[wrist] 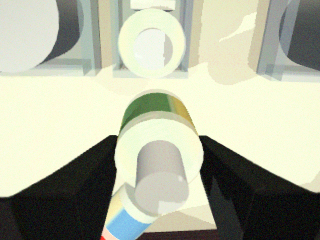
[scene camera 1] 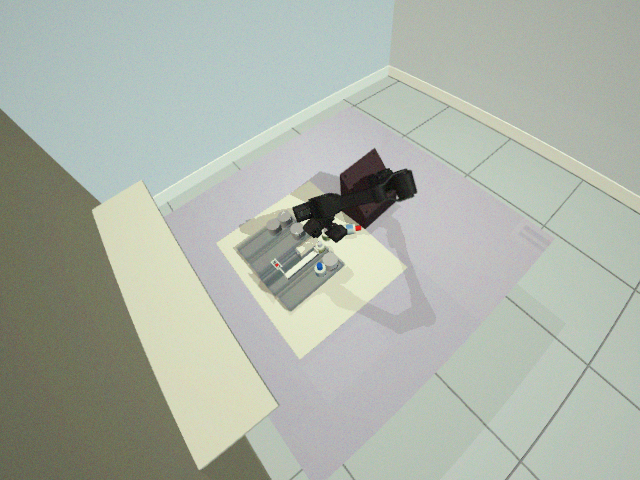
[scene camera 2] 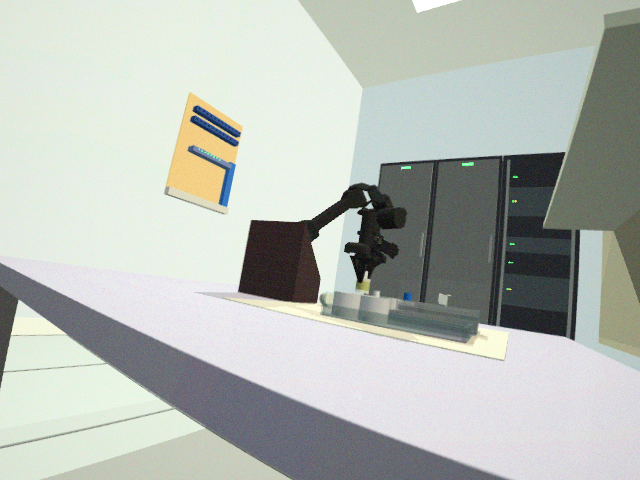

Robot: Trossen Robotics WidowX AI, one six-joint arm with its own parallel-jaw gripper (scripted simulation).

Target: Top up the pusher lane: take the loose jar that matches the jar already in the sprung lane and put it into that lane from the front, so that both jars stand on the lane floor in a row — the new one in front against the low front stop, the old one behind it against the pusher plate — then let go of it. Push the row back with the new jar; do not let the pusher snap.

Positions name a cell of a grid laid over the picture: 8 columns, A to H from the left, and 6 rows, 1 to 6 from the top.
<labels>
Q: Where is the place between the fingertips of my gripper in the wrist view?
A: D4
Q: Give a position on a sprung lane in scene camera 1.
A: At D4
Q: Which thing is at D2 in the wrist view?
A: A cream jar.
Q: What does my gripper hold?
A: A cream jar.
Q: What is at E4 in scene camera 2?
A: My gripper.
</labels>
